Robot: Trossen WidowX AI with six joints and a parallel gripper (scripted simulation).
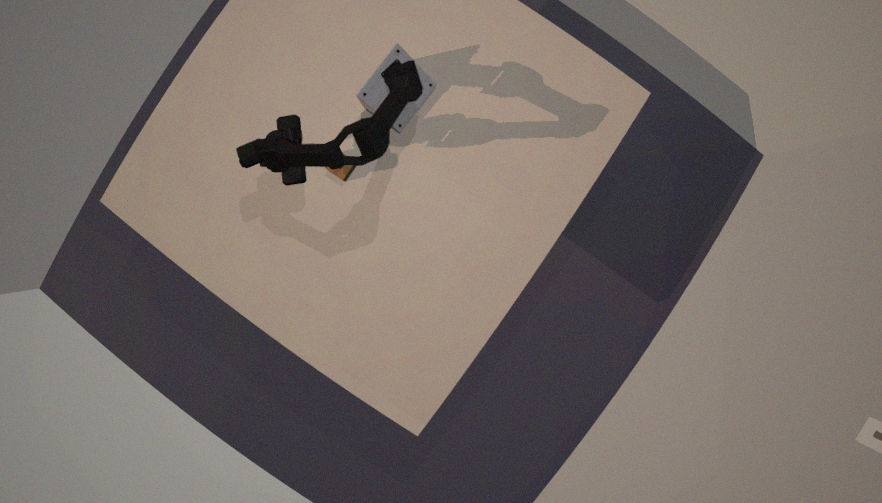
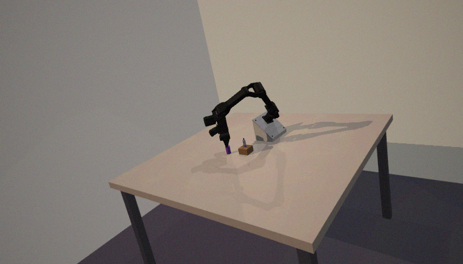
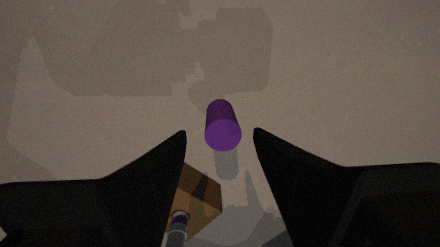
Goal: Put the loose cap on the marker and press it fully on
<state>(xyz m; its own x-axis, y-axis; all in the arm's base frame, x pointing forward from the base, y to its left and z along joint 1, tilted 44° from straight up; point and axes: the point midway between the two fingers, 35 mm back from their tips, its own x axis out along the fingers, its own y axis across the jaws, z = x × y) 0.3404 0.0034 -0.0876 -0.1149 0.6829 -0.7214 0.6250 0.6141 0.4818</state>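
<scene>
The purple cap lies 30 mm below my gripper tip. Also, from my gripper tip: brown holder block 100 mm to the left, 60 mm behind, 40 mm below.
</scene>
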